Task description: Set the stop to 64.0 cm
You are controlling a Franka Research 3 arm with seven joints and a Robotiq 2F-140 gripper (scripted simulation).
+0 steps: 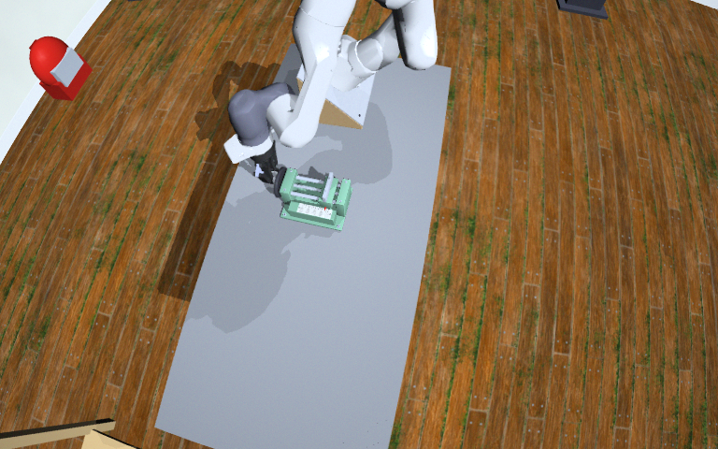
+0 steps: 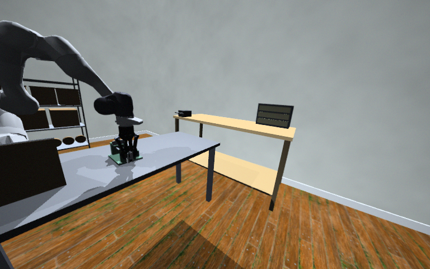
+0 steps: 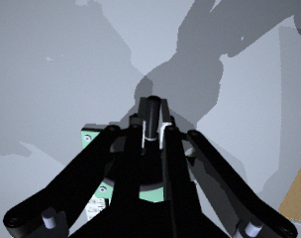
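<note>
My gripper is now 20 mm to the right of the dark handwheel, 10 mm short of it and 10 mm above it. Round my hand: stop carriage 180 mm to the left, 50 mm ahead, 30 mm above.
</note>
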